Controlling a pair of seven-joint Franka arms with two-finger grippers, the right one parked.
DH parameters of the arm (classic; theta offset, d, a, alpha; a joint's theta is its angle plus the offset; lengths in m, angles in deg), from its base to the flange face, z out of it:
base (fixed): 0 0 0 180
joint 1: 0 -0.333 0 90
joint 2: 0 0 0 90
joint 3: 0 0.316 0.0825 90
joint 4: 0 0 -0.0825 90
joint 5: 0 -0.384 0 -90
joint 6: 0 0 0.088 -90
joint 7: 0 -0.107 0 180
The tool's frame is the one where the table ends.
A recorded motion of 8 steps. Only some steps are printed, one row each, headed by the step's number.
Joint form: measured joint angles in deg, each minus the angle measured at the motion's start. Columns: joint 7, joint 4, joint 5, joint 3, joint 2, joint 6, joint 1.
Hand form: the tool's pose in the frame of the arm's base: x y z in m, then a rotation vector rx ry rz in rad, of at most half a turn. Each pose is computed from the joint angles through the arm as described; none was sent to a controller.
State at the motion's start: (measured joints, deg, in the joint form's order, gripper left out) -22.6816 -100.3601 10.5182 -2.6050 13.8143 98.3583 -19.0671
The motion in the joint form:
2: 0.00 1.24 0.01 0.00 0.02 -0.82 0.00
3: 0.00 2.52 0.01 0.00 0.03 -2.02 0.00
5: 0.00 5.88 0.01 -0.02 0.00 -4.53 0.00
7: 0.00 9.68 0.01 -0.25 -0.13 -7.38 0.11
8: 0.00 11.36 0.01 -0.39 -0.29 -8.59 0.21
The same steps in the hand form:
2: 0.5783 0.1547 0.4216 2.8599 -0.0856 -0.2735
3: 0.5800 0.1549 0.4302 2.8594 -0.0911 -0.2713
5: 0.5849 0.1556 0.4543 2.8641 -0.1051 -0.2498
7: 0.5894 0.1528 0.4828 2.8695 -0.1293 -0.2243
8: 0.5908 0.1505 0.4966 2.8730 -0.1425 -0.2098

